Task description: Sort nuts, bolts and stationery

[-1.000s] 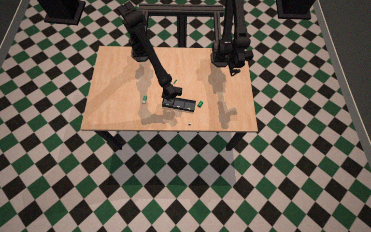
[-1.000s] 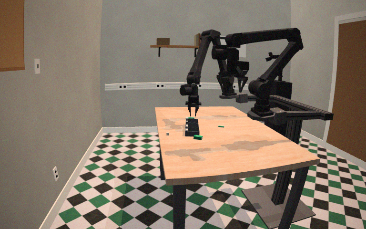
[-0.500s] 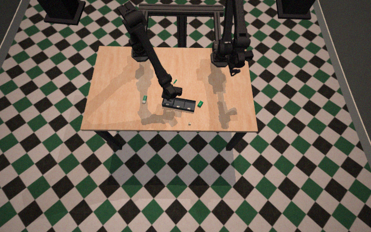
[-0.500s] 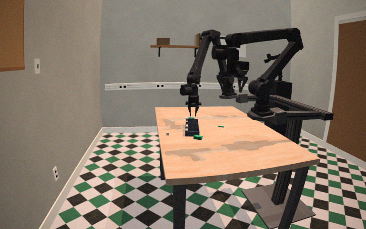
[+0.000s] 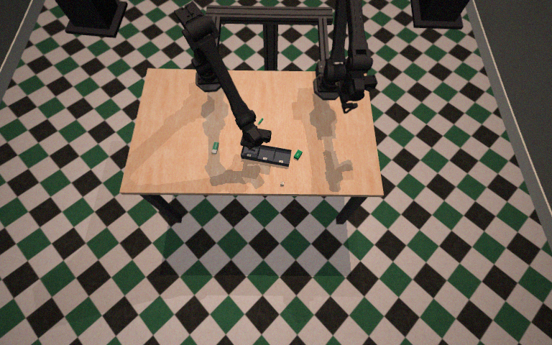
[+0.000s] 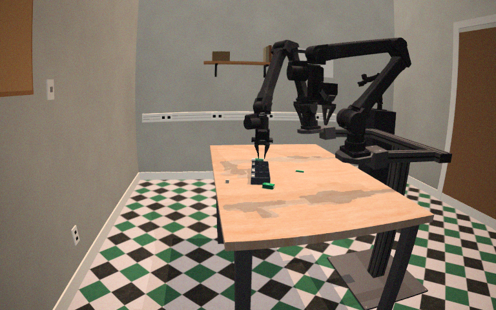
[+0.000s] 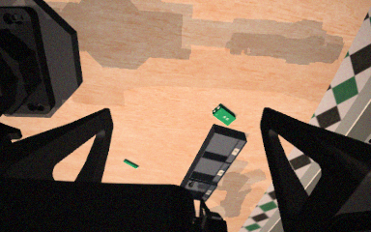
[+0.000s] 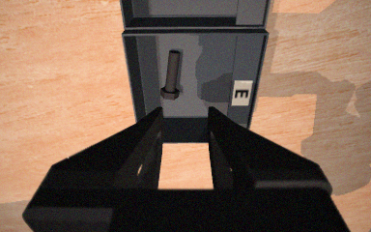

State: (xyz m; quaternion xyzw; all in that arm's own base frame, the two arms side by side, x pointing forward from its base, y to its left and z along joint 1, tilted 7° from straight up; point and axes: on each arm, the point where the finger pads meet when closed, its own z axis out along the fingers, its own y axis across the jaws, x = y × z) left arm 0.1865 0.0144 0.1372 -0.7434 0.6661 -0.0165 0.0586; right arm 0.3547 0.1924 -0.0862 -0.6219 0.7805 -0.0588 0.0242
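The bolt lies 1 cm behind my right hand and 6 cm below it. Also, from my right hand: green cylinder: 19 cm behind, 3 cm to the left, 7 cm below; dark bin tray: 2 cm ahead, 8 cm to the left, 5 cm below; eraser: 19 cm to the right, 6 cm below.
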